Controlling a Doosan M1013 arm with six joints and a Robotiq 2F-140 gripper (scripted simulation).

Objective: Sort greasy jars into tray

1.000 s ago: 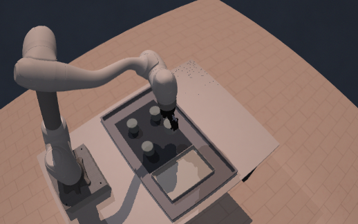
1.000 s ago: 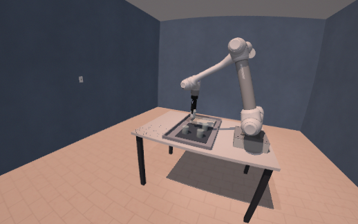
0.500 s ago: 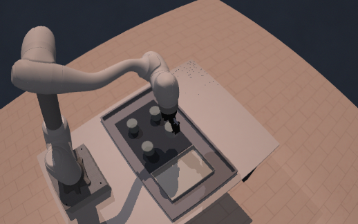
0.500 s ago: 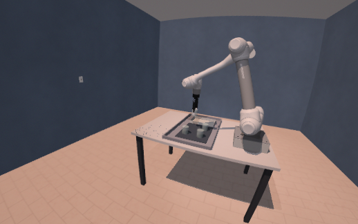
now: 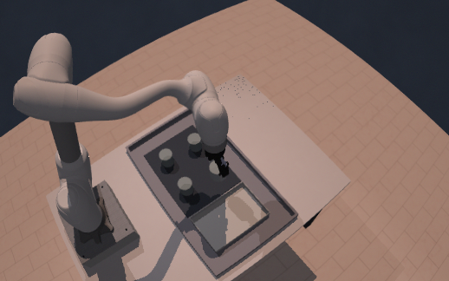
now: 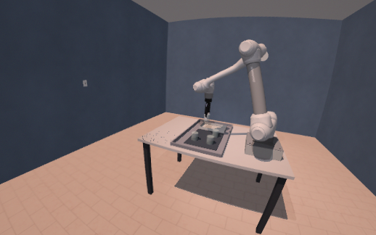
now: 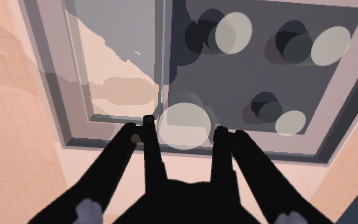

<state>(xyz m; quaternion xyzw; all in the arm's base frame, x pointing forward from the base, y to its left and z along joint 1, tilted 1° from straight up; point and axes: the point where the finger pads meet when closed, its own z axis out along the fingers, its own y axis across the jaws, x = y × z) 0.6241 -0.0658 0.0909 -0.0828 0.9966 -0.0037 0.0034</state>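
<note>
Now: hand 3 cm past the tray, 16 cm to the left of it and 17 cm above it. Also, from my hand: dark drying mat 8 cm behind, 16 cm to the left, 18 cm below.
</note>
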